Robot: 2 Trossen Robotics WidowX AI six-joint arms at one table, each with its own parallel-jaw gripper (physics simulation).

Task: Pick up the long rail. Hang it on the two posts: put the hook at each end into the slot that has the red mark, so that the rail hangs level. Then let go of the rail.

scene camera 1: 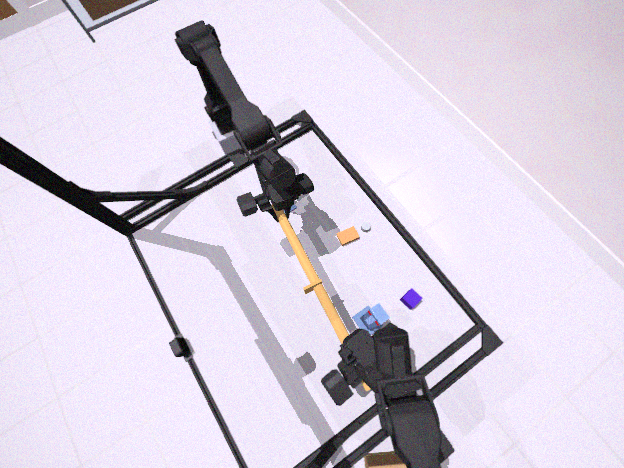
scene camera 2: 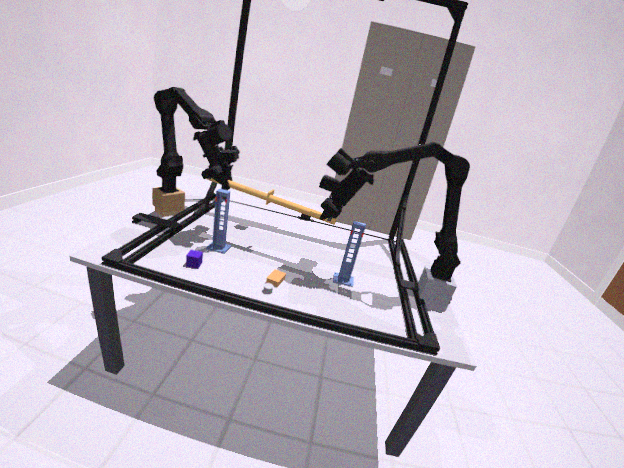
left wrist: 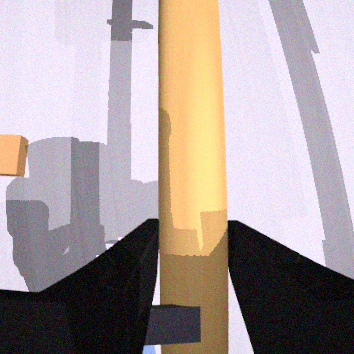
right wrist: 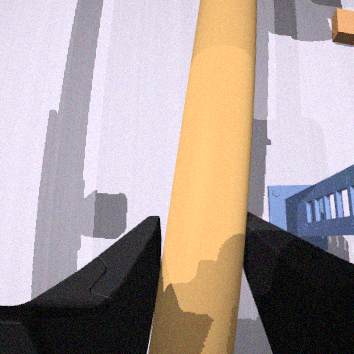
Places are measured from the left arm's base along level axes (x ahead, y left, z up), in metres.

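Pixels of known places: left gripper, fingertip midpoint: (scene camera 1: 282,219) (scene camera 2: 321,217) (left wrist: 191,230); right gripper, fingertip midpoint: (scene camera 2: 230,187) (right wrist: 198,224); left arm's base at its link origin: (scene camera 1: 226,124) (scene camera 2: 440,275); right arm's base at its link origin: (scene camera 2: 168,189).
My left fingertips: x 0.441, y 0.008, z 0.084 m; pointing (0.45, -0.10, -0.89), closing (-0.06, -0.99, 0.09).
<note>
Ahead of a thing's pixels: the offset from my left fingertips to its middle. "spot": to the spot under its first point.
The long yellow rail {dx +0.199, dy -0.007, dz +0.016 m} (scene camera 1: 327,307) (scene camera 2: 294,205) (left wrist: 192,125) (right wrist: 215,150) is held above the table by both grippers. My left gripper (scene camera 1: 279,214) (scene camera 2: 327,217) (left wrist: 191,230) is shut on it near one end. My right gripper (scene camera 2: 225,183) (right wrist: 198,224) is shut on it near the other end. In scene camera 2 one blue post {spot: dx +0.326, dy +0.082, dz -0.162 m} (scene camera 2: 220,241) stands at the left, another blue post (scene camera 2: 346,274) at the right; both have red marks near the top. The rail is behind them, apart from the right-hand one. The end hooks are not clearly visible.
A purple cube {dx +0.332, dy +0.231, dz -0.164 m} (scene camera 1: 411,298) (scene camera 2: 194,258), an orange block {dx +0.074, dy +0.171, dz -0.174 m} (scene camera 1: 347,235) (scene camera 2: 275,278) and a small grey disc {dx +0.074, dy +0.237, dz -0.174 m} (scene camera 1: 365,227) (scene camera 2: 268,288) lie on the table on the far side of the posts from the rail. A black frame {spot: dx +0.088, dy +0.330, dz -0.165 m} (scene camera 1: 393,216) (scene camera 2: 262,302) edges the table.
</note>
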